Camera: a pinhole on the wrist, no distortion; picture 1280 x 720 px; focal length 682.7 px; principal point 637.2 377.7 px. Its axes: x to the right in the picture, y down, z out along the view. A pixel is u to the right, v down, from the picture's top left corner.
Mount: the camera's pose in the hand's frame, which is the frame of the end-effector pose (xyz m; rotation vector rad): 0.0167 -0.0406 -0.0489 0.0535 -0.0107 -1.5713
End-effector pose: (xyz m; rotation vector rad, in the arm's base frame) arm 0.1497 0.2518 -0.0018 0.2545 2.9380 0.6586
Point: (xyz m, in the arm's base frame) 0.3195 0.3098 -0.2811
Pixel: 629.0 118.0
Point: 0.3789 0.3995 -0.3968
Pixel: 574.5 160.2
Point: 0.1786 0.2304 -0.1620
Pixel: 775.4 275.8
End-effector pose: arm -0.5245 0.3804 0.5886 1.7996 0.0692 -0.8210
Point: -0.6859 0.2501 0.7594
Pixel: outside the picture
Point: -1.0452 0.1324 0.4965
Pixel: 815.6 60.9
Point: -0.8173 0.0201 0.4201
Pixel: 719.7 375.7
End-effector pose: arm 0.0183 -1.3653 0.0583 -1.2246 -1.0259 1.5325
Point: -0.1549 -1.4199 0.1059
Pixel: 518.8 223.9
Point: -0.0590 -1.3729 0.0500
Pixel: 276.0 330.3
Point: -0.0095 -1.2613 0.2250
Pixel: outside the picture
